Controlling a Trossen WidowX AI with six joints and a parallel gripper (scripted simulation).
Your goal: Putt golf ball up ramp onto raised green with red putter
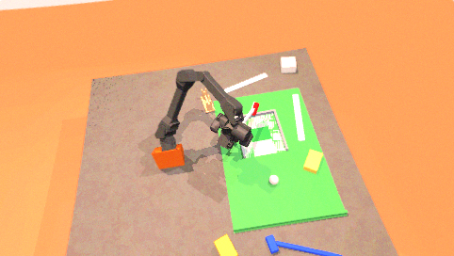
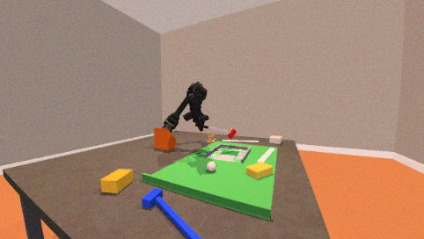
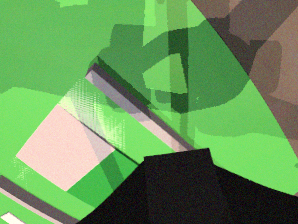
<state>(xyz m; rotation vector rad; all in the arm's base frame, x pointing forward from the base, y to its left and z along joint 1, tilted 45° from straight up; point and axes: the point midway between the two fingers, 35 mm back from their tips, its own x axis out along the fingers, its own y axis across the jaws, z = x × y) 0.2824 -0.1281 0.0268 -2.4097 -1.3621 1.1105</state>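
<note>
Right now my gripper tip is 80 mm to the right of the red putter and 80 mm short of it. From my gripper tip the other things lie so: white golf ball: 190 mm to the right, 120 mm below, 120 mm ahead; yellow block: 420 mm to the right, 170 mm behind, 130 mm below; blue putter: 500 mm to the right, 140 mm below, 110 mm ahead.
</note>
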